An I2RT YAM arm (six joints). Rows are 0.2 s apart.
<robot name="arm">
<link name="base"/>
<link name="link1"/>
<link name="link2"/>
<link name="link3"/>
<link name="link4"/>
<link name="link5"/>
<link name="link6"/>
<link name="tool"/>
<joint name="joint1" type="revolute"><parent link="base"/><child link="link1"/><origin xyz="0.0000 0.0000 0.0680" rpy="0.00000 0.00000 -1.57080"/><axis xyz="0 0 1"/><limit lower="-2.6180" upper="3.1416"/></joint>
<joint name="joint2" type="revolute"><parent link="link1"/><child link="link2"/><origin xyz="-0.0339 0.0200 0.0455" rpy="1.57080 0.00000 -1.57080"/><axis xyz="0 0 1"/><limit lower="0.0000" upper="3.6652"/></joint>
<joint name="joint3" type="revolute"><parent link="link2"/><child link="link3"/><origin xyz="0.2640 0.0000 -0.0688" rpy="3.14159 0.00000 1.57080"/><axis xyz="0 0 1"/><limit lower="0.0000" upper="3.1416"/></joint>
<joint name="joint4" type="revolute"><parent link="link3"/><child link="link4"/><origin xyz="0.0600 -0.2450 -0.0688" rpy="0.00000 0.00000 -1.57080"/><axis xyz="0 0 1"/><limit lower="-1.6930" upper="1.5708"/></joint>
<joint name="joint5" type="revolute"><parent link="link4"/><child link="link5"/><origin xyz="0.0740 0.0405 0.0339" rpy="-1.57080 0.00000 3.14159"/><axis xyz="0 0 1"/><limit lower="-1.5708" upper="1.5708"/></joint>
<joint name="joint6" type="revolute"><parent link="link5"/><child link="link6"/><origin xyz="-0.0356 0.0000 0.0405" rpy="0.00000 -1.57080 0.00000"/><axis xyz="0 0 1"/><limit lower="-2.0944" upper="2.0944"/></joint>
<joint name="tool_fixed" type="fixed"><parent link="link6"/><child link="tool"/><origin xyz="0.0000 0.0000 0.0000"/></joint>
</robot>
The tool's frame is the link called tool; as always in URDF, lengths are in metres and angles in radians.
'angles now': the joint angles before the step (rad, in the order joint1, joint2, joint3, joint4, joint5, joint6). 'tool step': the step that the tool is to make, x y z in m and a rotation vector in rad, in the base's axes. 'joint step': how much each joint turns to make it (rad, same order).
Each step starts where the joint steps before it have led.
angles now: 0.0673, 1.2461, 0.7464, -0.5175, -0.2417, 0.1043
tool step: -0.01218, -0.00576, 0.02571, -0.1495, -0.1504, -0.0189
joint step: 0.0000, -0.1247, 0.0000, 0.0023, 0.1408, -0.0777
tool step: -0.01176, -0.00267, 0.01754, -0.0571, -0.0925, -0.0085
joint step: 0.0000, -0.0908, 0.0000, -0.0050, 0.0530, -0.0355
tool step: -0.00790, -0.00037, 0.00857, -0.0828, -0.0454, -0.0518
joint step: 0.0203, -0.0500, -0.0001, -0.0110, 0.1118, -0.0100
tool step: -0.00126, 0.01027, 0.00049, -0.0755, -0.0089, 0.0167
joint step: 0.0660, -0.0008, 0.0001, 0.0012, 0.0882, -0.0209
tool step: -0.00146, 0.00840, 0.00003, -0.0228, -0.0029, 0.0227
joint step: 0.0476, 0.0000, 0.0000, -0.0012, 0.0339, 0.0007
